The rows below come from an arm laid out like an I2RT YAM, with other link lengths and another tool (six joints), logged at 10 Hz.
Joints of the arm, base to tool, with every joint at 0 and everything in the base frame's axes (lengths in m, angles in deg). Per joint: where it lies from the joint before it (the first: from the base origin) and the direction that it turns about. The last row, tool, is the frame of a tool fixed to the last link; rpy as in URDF.
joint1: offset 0.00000 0.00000 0.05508 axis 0 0 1
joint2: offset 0.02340 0.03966 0.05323 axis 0 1 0
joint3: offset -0.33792 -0.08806 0.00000 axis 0 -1 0
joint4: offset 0.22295 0.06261 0.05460 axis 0 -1 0
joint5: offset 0.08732 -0.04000 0.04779 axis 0 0 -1
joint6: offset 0.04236 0.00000 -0.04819 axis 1 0 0
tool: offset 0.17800 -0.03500 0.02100 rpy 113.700 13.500 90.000
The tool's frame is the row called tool.
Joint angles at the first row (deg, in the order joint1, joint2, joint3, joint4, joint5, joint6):
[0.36, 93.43, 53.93, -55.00, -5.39, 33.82]
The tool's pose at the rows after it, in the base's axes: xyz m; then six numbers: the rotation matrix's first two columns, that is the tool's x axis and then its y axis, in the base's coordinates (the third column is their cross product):
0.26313 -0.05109 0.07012 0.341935 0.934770 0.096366 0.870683 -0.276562 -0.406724
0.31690 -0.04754 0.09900 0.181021 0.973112 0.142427 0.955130 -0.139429 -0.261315
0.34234 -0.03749 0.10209 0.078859 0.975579 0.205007 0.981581 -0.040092 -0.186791
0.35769 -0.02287 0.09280 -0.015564 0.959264 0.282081 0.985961 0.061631 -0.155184
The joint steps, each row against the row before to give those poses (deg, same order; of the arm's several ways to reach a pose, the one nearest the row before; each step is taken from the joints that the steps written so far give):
[-1.51, -0.96, 8.24, -3.30, 0.02, -1.33]
[-0.11, -0.44, 5.73, 2.10, -1.26, -8.55]
[-1.22, 0.41, -0.02, 4.15, -4.42, -5.68]
[-1.46, 2.21, -0.72, 3.12, -6.01, -5.51]

